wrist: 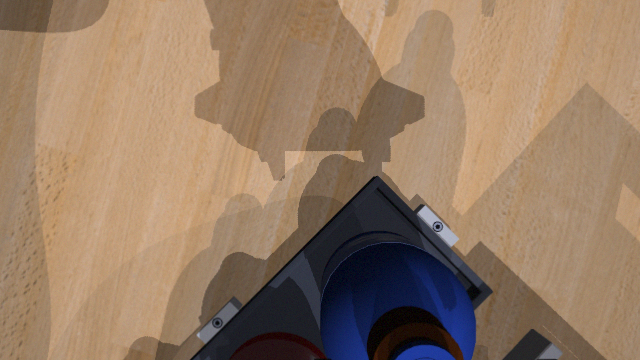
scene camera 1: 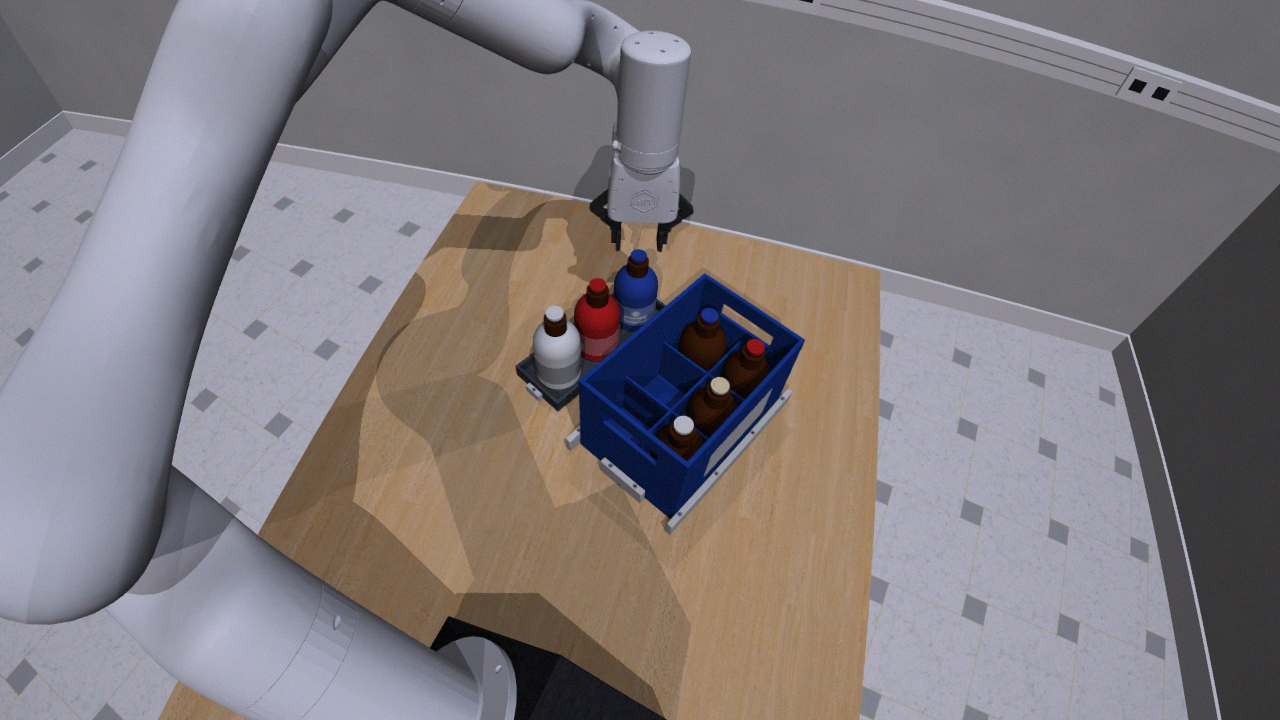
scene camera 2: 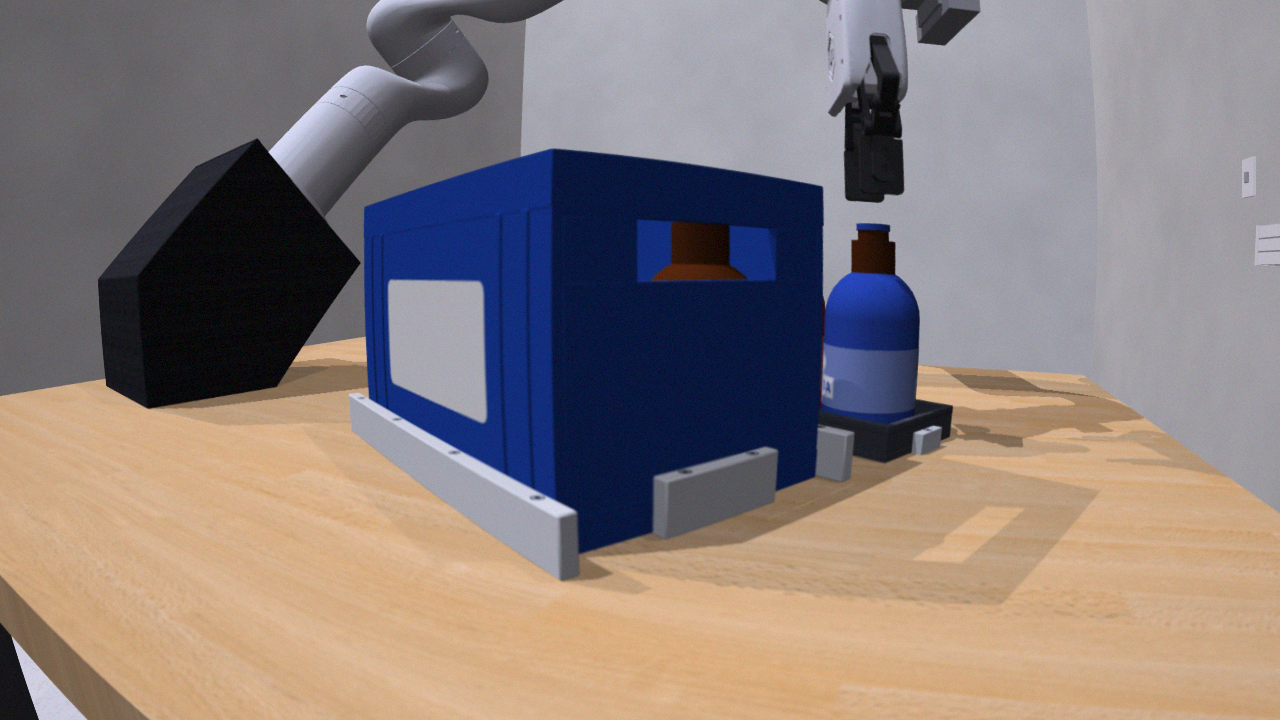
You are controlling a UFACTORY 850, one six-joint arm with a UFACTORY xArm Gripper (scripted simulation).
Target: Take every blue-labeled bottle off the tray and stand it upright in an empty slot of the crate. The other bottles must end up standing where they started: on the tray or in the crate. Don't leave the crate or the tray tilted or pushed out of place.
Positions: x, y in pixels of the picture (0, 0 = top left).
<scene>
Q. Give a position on a blue-labeled bottle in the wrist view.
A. At 378, 288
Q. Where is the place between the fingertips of my gripper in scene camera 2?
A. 873, 198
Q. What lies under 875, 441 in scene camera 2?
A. A tray.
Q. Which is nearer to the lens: the blue-labeled bottle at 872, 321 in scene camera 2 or the blue crate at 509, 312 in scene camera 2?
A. The blue crate.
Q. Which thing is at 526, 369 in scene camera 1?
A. A tray.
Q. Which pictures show the blue-labeled bottle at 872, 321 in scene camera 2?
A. The wrist view, scene camera 1 and scene camera 2: all of them.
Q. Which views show the blue crate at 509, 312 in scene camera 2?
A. Scene camera 1 and scene camera 2 only.
</scene>
